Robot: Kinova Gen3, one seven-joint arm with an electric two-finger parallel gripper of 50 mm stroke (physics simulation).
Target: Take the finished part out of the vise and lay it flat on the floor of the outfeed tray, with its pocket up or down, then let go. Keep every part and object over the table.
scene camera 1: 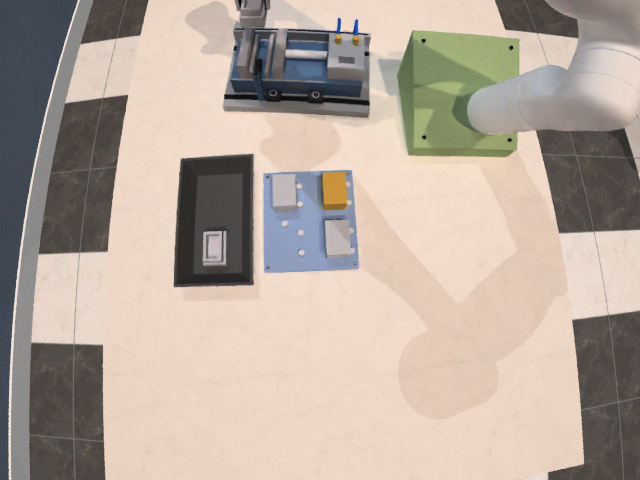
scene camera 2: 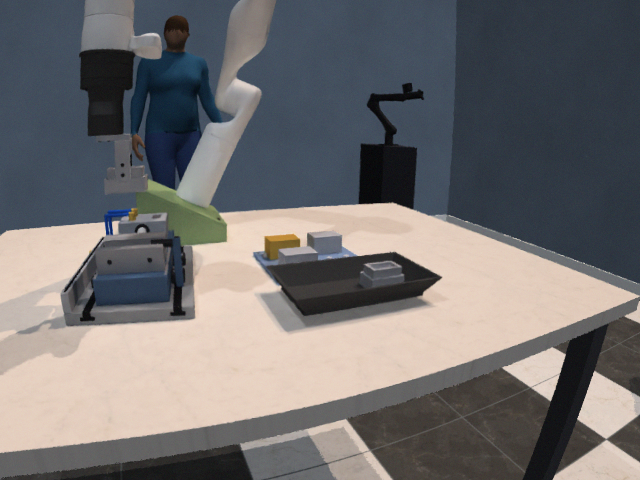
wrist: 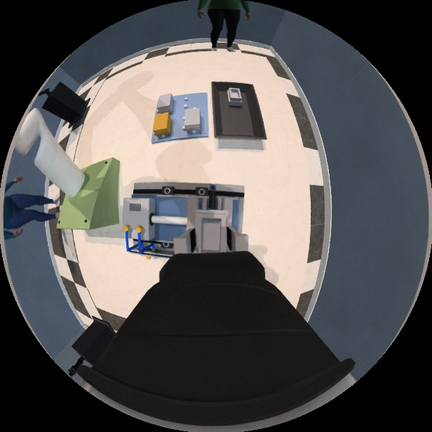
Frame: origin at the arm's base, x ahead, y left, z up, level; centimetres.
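Where they show: gripper, fingertip midpoint: (scene camera 1: 253,6) (scene camera 2: 124,179); arm's base at its link origin: (scene camera 1: 488,111) (scene camera 2: 191,200).
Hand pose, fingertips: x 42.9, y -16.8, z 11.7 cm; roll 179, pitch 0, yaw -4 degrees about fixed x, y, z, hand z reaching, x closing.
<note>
Things, the pixels of their centre, and the offset from my fingertips.
- finished part at the middle of its body: (scene camera 2: 126,179) (scene camera 1: 253,7) dx +0.0, dy +0.3, dz +0.0 cm
- vise at the middle of its body: (scene camera 2: 137,256) (scene camera 1: 298,61) dx -7.0, dy +1.1, dz -14.0 cm
- grey pocketed part at the middle of its body: (scene camera 2: 382,275) (scene camera 1: 215,248) dx +11.1, dy +37.7, dz -16.0 cm
- blue plate at the middle of its body: (scene camera 1: 309,219) (scene camera 2: 312,262) dx -6.1, dy +33.5, dz -18.6 cm
- orange block at the middle of its body: (scene camera 1: 334,191) (scene camera 2: 282,246) dx -11.0, dy +29.3, dz -16.4 cm
My gripper (scene camera 2: 124,173) (wrist: 210,235) is shut on the finished part (scene camera 2: 125,184) (wrist: 211,231), a light grey stepped block with a rectangular pocket facing up. It holds the part level, clear above the vise (scene camera 1: 305,69) (scene camera 2: 131,287) (wrist: 170,205), with a visible gap in scene camera 2. The vise has a blue body and grey jaws, with an open space between the jaws. In scene camera 1 the gripper is cut off by the top edge. The black outfeed tray (scene camera 1: 219,196) (scene camera 2: 320,281) (wrist: 237,122) has sloped walls.
Another grey pocketed part (scene camera 1: 214,248) (scene camera 2: 382,273) (wrist: 234,95) lies pocket up in the tray. Beside the tray is a blue plate (scene camera 1: 281,258) (wrist: 175,136) with two grey blocks, an orange block (scene camera 1: 334,190) (scene camera 2: 281,246) (wrist: 162,123) and white pins. The green arm base (scene camera 1: 439,118) (wrist: 102,200) stands beyond the vise.
</note>
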